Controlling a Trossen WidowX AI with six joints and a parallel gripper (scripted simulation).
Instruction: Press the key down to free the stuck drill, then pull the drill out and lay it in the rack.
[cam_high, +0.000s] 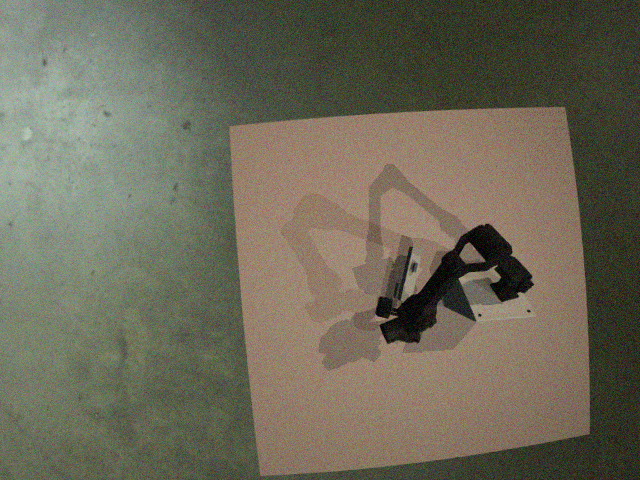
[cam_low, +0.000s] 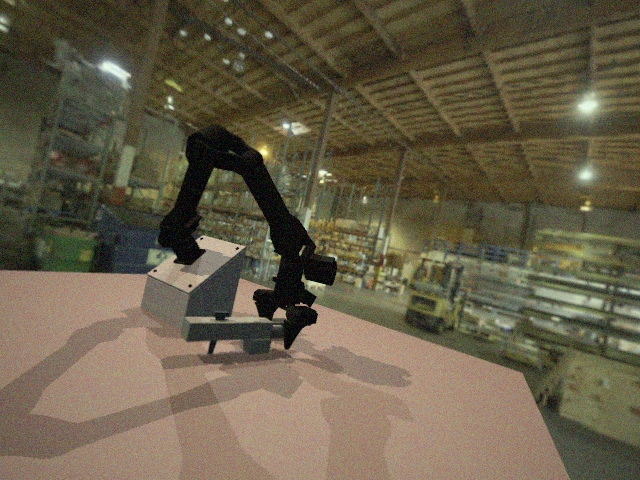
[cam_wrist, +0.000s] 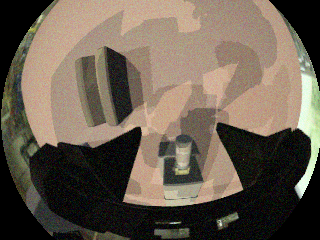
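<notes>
Right now my gripper tip is 20 mm past the drill, 50 mm to the left of it and 30 mm below it. From my gripper tip the other things lie so: dark key 60 mm behind, 130 mm to the right, 30 mm above; grey rack 50 mm behind, 80 mm to the left.
</notes>
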